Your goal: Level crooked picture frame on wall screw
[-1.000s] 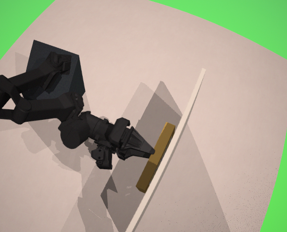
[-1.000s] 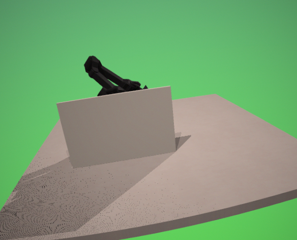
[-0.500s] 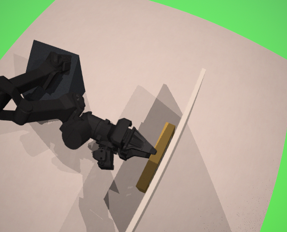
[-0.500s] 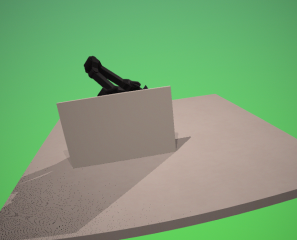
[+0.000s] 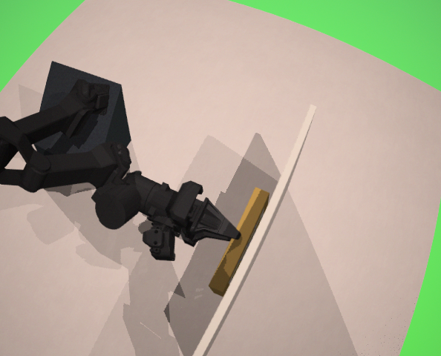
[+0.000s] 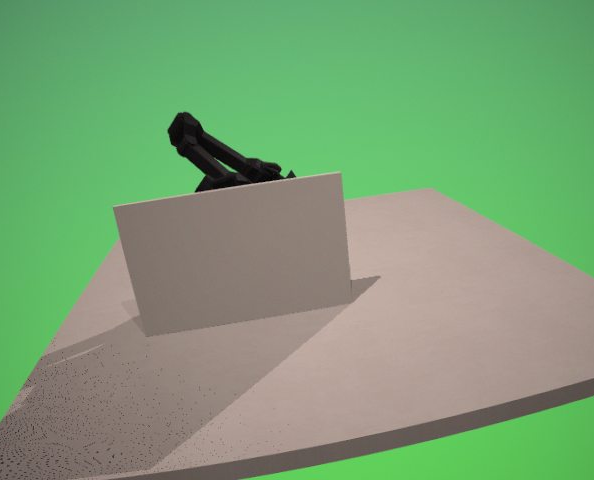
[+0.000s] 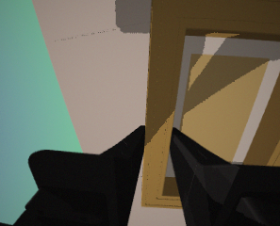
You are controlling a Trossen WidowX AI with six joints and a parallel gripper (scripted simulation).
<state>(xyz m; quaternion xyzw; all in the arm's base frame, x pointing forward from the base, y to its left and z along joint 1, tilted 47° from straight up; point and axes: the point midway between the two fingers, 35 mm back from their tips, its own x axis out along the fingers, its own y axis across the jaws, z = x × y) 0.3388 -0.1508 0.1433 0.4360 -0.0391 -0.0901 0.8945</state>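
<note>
Right now the picture frame is 1 cm ahead of my gripper tip and 5 cm below it. Round my gripper tip: thin upright wall 2 cm ahead, 1 cm to the right, 6 cm below.
</note>
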